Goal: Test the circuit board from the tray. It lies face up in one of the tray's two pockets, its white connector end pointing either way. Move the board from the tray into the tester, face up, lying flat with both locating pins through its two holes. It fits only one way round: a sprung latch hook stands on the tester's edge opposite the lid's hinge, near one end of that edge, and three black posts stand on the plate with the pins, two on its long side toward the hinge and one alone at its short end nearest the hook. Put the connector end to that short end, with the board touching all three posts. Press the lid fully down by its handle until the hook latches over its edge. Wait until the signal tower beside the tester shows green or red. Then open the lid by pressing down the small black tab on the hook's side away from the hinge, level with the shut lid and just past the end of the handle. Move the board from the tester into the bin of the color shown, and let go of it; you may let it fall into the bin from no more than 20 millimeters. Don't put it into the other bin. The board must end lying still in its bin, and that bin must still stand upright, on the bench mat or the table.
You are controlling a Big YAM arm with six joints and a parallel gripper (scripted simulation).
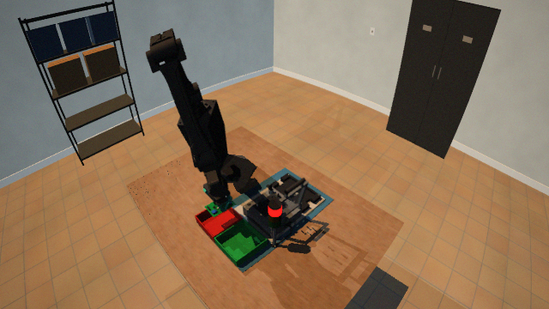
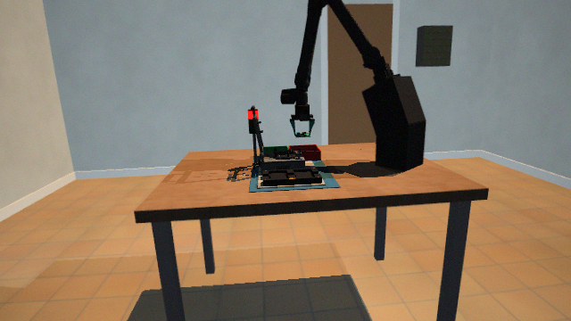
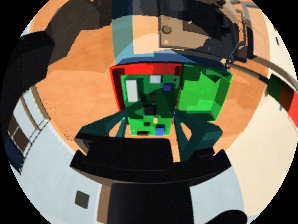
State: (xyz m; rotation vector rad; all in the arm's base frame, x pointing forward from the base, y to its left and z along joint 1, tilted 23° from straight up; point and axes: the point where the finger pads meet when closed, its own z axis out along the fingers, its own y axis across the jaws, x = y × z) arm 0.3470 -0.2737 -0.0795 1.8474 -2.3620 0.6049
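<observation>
Now: hand 1 cm past the red bin, 1 cm to the left of it and 11 cm above it. Round my hand: green bin: 13 cm ahead, 5 cm to the right, 11 cm below; then tester lid: 25 cm ahead, 12 cm to the left, 6 cm above; then green circuit board: right at my hand.
</observation>
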